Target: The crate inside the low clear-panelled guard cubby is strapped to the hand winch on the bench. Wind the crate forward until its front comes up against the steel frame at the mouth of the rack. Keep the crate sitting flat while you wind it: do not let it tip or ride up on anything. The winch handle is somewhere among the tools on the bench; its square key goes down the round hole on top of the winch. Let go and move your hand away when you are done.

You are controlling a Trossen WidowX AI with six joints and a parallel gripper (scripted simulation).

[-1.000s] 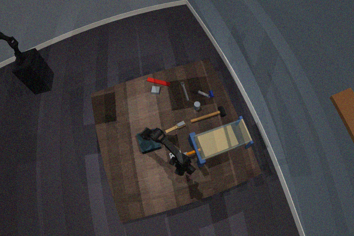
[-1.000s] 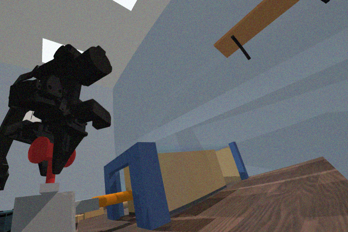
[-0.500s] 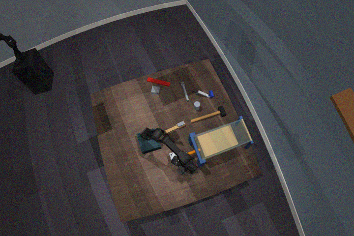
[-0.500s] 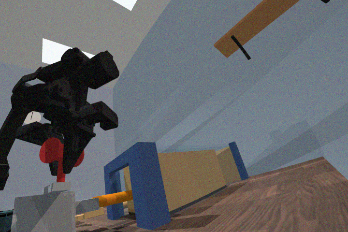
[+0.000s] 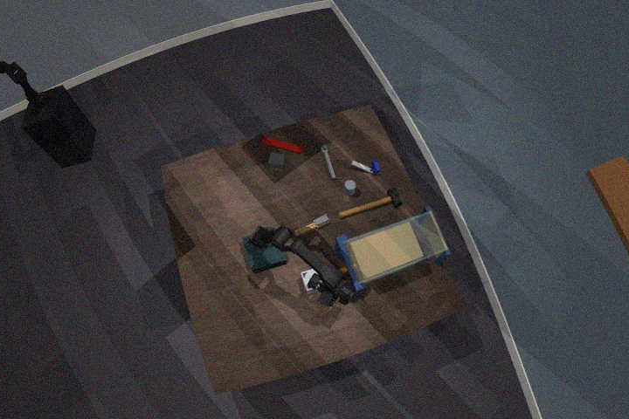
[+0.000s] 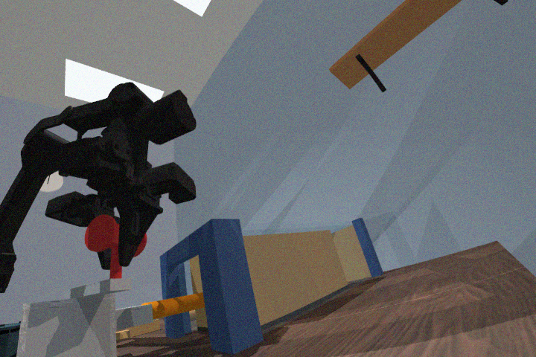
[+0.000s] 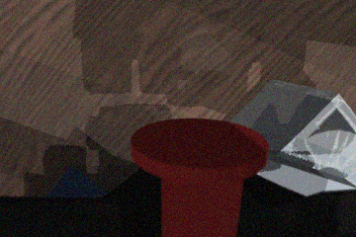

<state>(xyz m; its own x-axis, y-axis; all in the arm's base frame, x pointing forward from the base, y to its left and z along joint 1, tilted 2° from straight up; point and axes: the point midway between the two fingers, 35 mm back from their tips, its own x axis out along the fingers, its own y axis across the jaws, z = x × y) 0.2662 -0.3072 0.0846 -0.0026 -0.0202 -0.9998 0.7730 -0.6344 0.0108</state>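
Now: the red-knobbed winch handle 3 cm to the left of my gripper tip, 2 cm behind it and 1 cm below it. Round my gripper tip: blue steel frame: 11 cm to the left, 11 cm ahead, 1 cm below; then red knob: 2 cm above; then grey winch: 8 cm to the left, 8 cm below, 7 cm behind.
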